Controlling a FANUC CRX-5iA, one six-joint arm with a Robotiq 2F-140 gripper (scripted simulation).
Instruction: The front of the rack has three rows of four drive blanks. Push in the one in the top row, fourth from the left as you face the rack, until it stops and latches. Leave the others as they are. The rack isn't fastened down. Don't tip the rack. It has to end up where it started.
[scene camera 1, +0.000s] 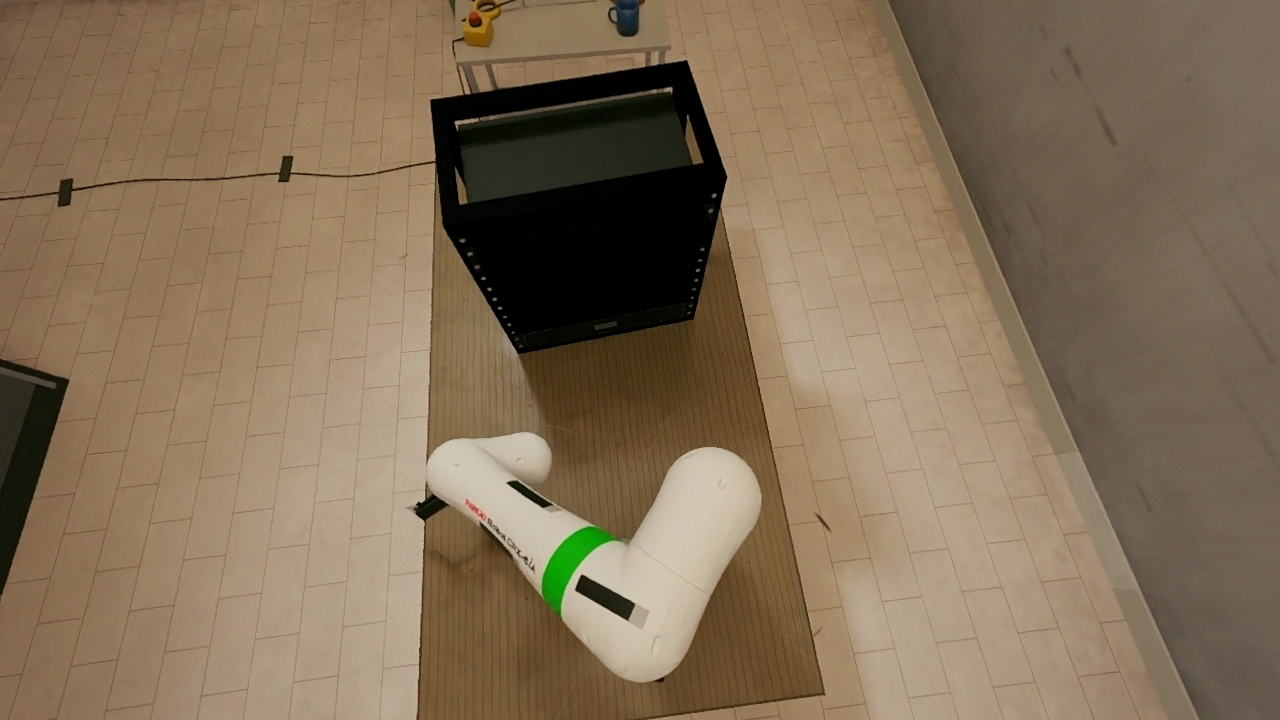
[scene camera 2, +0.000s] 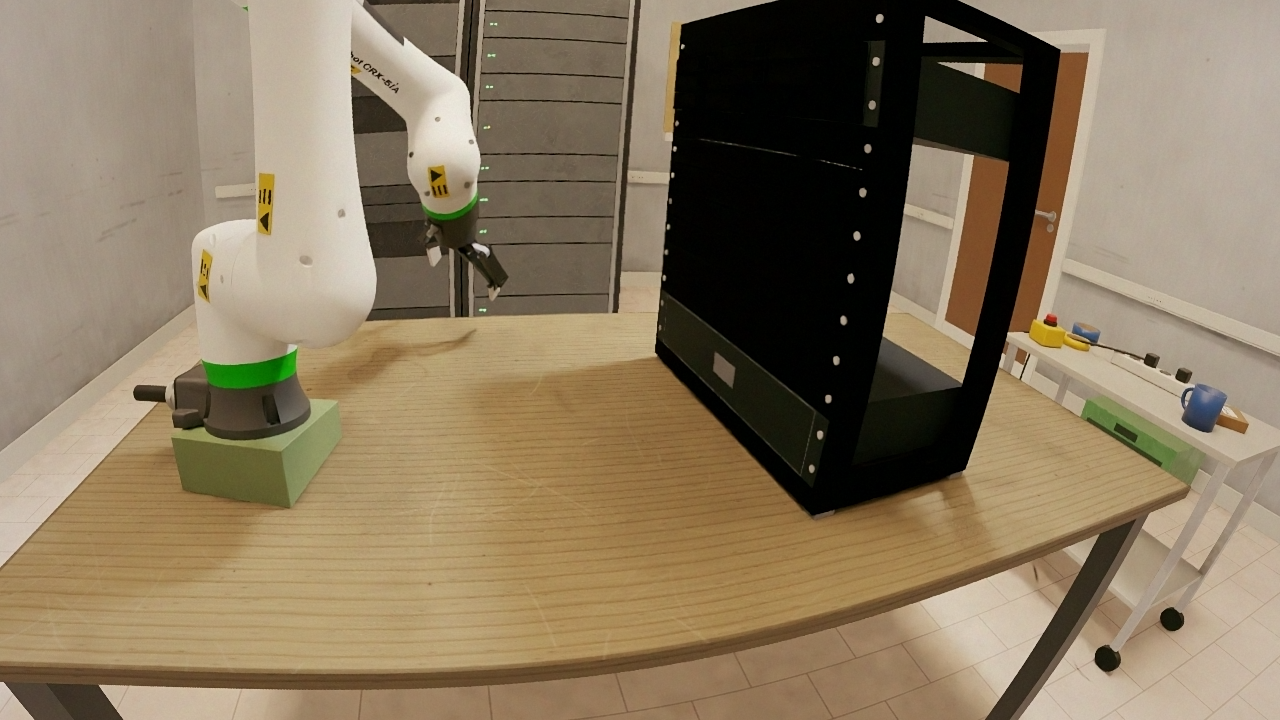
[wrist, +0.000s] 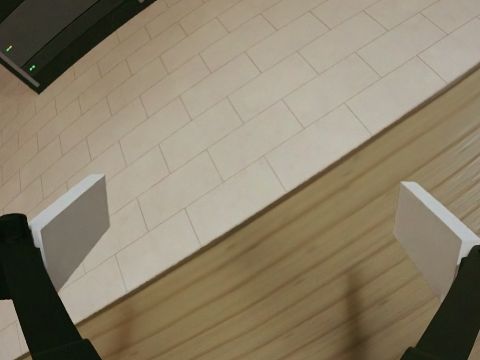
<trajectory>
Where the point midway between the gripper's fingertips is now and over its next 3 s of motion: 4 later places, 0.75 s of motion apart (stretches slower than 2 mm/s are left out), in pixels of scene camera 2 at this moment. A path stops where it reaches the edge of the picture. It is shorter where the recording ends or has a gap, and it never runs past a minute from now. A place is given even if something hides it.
My gripper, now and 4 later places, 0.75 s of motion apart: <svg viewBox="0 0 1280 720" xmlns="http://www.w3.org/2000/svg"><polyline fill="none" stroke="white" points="464,277 466,272 472,247 481,197 488,121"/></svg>
</trajectory>
